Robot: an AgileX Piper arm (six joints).
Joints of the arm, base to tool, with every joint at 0 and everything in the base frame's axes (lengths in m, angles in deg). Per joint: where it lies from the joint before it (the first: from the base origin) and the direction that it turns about. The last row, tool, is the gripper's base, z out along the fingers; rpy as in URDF.
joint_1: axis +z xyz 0 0 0.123
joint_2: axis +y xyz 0 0 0
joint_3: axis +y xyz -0.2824 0 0.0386
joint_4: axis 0.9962 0 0.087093 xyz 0.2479 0 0.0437
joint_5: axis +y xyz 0 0 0
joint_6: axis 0.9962 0 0.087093 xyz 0.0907 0 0.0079
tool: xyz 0 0 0 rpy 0 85.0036 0
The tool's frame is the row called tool.
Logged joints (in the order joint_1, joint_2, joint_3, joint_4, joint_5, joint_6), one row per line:
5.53, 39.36, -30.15, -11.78, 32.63, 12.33
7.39, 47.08, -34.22, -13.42, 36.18, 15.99
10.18, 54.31, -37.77, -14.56, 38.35, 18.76
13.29, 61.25, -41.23, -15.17, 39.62, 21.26
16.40, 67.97, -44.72, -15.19, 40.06, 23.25
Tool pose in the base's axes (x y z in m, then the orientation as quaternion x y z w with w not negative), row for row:
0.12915, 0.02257, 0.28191, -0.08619, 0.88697, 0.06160, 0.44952
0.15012, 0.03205, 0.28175, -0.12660, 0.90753, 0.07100, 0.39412
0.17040, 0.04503, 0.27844, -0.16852, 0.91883, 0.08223, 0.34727
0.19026, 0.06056, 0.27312, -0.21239, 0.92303, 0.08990, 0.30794
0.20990, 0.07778, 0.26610, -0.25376, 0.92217, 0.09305, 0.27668
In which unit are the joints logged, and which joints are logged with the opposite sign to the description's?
The joints are logged in degrees. Opposite sign: joint_4, joint_6.
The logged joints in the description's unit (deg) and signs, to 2 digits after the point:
5.53, 39.36, -30.15, 11.78, 32.63, -12.33
7.39, 47.08, -34.22, 13.42, 36.18, -15.99
10.18, 54.31, -37.77, 14.56, 38.35, -18.76
13.29, 61.25, -41.23, 15.17, 39.62, -21.26
16.40, 67.97, -44.72, 15.19, 40.06, -23.25

